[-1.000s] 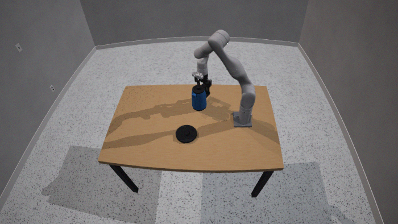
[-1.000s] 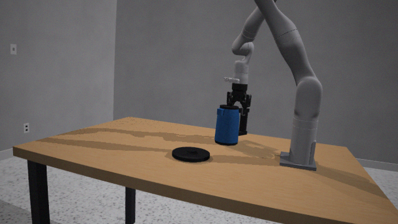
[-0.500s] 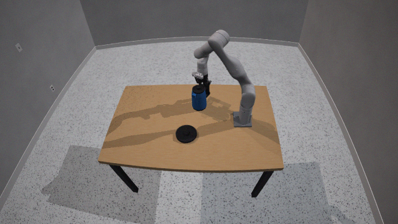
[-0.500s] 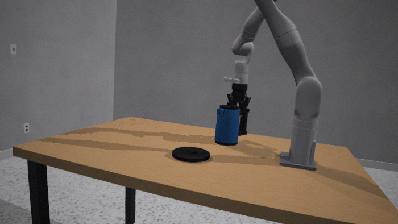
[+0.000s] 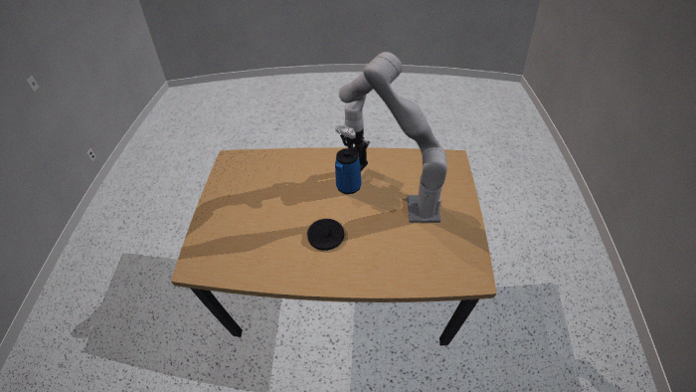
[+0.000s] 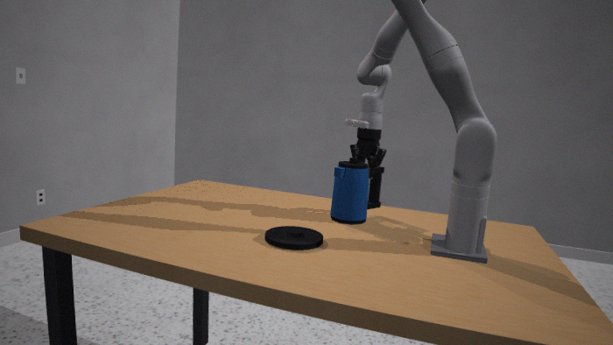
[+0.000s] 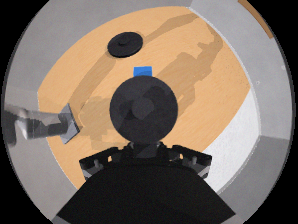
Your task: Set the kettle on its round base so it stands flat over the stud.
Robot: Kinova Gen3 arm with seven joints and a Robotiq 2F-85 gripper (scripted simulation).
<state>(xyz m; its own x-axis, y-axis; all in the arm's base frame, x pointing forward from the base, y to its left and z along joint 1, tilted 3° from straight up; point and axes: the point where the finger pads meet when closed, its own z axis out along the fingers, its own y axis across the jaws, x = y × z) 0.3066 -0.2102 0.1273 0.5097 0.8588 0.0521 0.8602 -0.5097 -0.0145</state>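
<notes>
Now: the blue kettle 1 cm ahead of my hand, 2 cm to the left of it and 5 cm below it. Also, from my hand: round black base (11 cm ahead, 33 cm to the left, 14 cm below).
</notes>
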